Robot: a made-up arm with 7 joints. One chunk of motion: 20 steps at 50 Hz.
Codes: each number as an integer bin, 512 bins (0 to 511) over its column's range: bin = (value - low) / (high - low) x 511, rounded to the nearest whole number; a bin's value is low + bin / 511 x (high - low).
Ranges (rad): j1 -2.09..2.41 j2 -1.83..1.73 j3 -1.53..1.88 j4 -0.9..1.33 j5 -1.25..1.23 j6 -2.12..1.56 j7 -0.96..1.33
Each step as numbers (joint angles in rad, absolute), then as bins.
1 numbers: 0.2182 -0.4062 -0.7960 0.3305 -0.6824 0.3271 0.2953
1 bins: 262 204 110 282 117 340 280
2 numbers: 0.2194 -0.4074 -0.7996 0.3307 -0.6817 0.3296 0.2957
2 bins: 262 204 109 282 117 340 280
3 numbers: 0.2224 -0.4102 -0.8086 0.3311 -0.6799 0.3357 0.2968
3 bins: 263 204 108 282 117 341 280
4 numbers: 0.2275 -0.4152 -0.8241 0.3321 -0.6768 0.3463 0.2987
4 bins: 263 203 106 282 118 342 281
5 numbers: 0.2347 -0.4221 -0.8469 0.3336 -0.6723 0.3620 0.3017
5 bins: 264 202 102 283 119 345 282
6 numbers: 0.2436 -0.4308 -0.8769 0.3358 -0.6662 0.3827 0.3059
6 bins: 265 201 98 283 120 348 282
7 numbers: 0.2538 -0.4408 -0.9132 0.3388 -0.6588 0.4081 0.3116
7 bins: 266 199 92 284 122 351 284
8 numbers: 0.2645 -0.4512 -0.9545 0.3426 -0.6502 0.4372 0.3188
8 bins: 267 198 86 285 124 355 285
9 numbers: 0.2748 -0.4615 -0.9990 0.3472 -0.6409 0.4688 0.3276
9 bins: 269 196 80 286 126 359 287
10 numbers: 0.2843 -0.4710 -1.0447 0.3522 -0.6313 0.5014 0.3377
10 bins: 270 195 73 287 127 364 290
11 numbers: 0.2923 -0.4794 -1.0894 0.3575 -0.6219 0.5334 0.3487
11 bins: 271 194 66 288 129 368 292
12 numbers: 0.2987 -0.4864 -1.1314 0.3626 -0.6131 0.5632 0.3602
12 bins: 271 193 60 289 131 373 295
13 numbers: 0.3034 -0.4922 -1.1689 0.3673 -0.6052 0.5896 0.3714
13 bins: 272 192 54 290 133 376 297
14 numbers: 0.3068 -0.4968 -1.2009 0.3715 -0.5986 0.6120 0.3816
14 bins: 272 191 49 291 134 379 299
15 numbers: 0.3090 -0.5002 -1.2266 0.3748 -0.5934 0.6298 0.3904
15 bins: 272 191 45 292 135 382 301
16 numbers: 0.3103 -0.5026 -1.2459 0.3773 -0.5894 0.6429 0.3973
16 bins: 273 191 43 293 136 384 303
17 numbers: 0.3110 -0.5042 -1.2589 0.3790 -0.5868 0.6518 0.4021
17 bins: 273 190 41 293 137 385 304
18 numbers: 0.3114 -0.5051 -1.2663 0.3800 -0.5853 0.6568 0.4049
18 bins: 273 190 40 293 137 386 305
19 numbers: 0.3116 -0.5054 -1.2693 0.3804 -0.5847 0.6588 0.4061
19 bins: 273 190 39 293 137 386 305
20 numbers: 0.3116 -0.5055 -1.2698 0.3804 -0.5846 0.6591 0.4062
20 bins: 273 190 39 293 137 386 305
